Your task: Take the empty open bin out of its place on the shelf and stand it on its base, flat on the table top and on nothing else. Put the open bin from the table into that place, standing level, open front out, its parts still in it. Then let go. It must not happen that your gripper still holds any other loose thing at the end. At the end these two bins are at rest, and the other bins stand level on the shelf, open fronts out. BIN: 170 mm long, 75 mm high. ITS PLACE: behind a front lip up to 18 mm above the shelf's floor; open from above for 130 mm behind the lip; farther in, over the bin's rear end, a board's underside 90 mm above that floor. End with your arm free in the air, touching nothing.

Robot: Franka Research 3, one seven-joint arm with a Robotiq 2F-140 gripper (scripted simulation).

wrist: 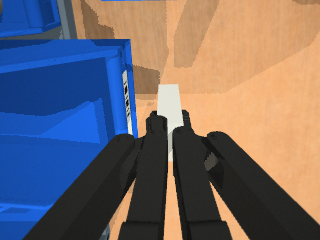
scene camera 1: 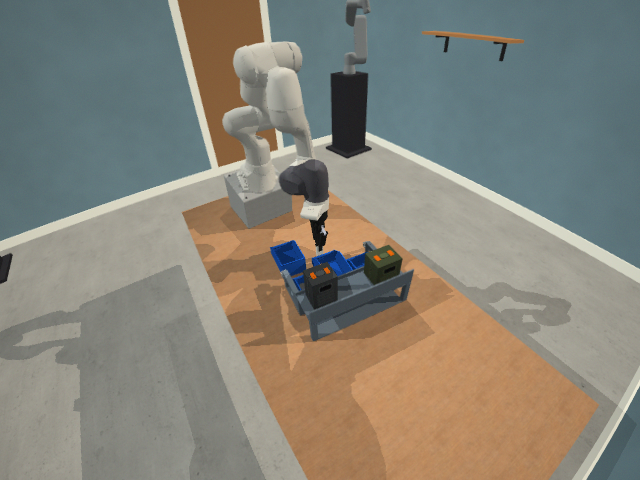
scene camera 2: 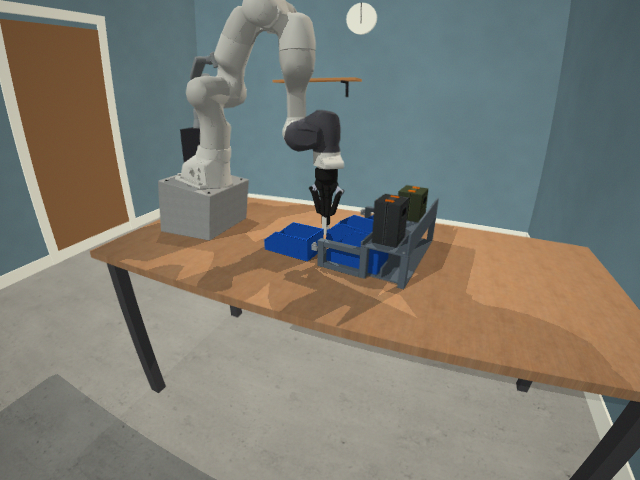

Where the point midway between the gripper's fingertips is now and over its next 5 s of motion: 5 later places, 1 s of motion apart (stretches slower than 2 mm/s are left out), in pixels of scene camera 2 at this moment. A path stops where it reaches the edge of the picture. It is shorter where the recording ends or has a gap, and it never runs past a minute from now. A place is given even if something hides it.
My gripper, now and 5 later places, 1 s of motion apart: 325,233; 330,233; 335,234; 344,237; 343,234; 343,218
